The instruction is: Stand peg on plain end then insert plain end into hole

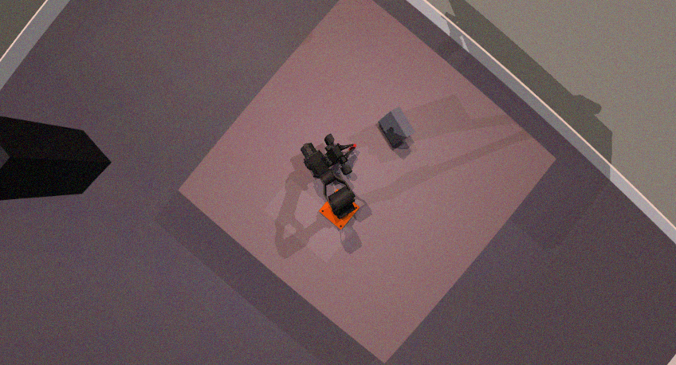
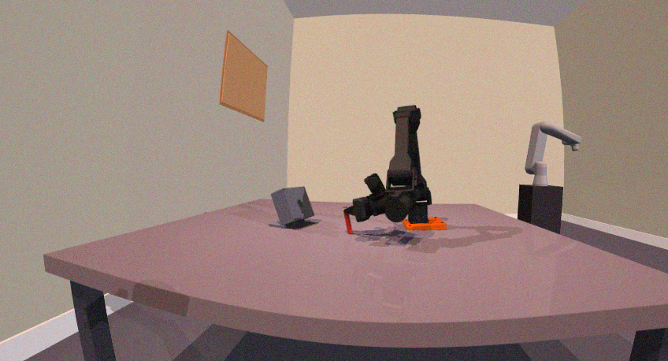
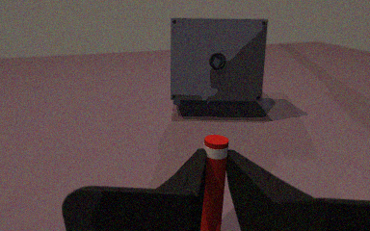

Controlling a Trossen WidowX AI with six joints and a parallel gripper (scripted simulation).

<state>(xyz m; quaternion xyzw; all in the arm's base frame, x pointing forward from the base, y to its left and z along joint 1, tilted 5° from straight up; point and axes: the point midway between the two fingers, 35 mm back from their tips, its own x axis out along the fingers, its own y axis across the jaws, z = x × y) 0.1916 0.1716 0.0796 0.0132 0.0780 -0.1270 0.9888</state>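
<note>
The red peg lies 10 mm below my gripper tip. From my gripper tip the other things lie so: sloped panel (190 mm ahead, 70 mm to the right).
</note>
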